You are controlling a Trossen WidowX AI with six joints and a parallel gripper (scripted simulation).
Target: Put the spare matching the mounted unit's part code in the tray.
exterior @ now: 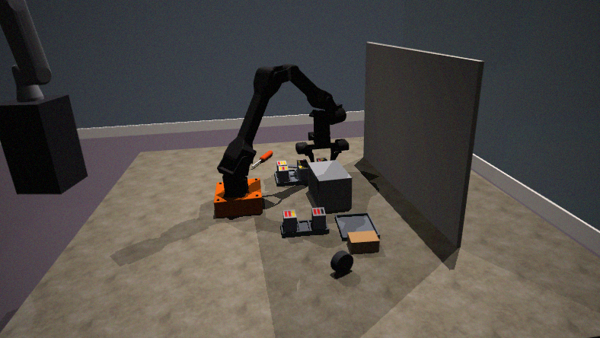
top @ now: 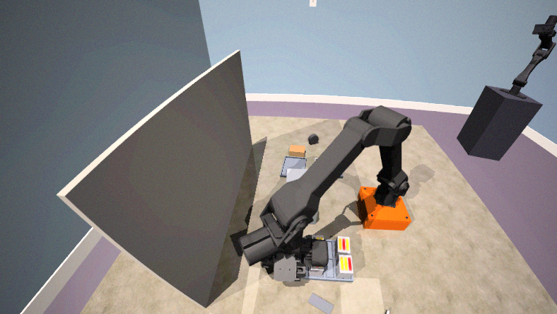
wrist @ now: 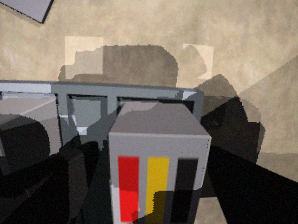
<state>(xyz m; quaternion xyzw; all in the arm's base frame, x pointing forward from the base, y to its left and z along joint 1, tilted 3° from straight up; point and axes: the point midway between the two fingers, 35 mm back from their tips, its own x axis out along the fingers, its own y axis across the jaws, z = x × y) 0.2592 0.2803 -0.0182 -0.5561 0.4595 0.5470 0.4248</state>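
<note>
Right now my gripper tip is 20 mm below the grey spare. From my gripper tip the other things lie so: tall white panel 260 mm ahead, 160 mm to the right, 210 mm above; plain grey box 20 mm ahead, 210 mm to the right, 30 mm above; rack 70 mm behind, 40 mm to the right, 10 mm below.
</note>
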